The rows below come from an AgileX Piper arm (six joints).
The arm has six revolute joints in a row. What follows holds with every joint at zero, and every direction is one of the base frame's.
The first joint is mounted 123 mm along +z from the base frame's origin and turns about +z.
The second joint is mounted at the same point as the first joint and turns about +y.
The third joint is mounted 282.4 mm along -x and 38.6 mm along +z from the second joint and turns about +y.
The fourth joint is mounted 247.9 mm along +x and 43.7 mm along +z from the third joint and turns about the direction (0.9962, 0, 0.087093).
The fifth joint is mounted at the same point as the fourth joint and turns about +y.
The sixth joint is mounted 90.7 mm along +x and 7.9 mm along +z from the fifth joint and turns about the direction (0.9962, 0, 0.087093).
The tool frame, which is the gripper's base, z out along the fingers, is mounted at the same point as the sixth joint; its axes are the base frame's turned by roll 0, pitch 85.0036 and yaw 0 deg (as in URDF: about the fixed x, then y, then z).
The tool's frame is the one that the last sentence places.
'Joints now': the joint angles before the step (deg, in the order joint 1, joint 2, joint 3, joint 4, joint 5, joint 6). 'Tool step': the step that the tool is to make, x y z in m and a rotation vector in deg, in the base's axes. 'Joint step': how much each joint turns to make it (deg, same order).
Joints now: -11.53 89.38 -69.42 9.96 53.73 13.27
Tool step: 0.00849 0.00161 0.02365 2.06 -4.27 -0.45
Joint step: -0.11 -0.05 -4.65 2.96 0.98 -0.13
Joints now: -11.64 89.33 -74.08 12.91 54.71 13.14
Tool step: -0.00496 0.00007 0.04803 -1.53 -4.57 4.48
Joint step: -0.70 -2.08 -7.87 1.34 6.21 -4.44
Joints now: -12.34 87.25 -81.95 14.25 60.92 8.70
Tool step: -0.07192 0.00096 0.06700 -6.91 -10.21 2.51
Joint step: -3.23 -14.38 0.18 -0.78 4.01 -6.04
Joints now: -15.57 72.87 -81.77 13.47 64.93 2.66
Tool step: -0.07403 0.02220 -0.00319 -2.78 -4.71 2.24
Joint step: 0.43 -16.19 12.32 0.26 -0.87 -2.66
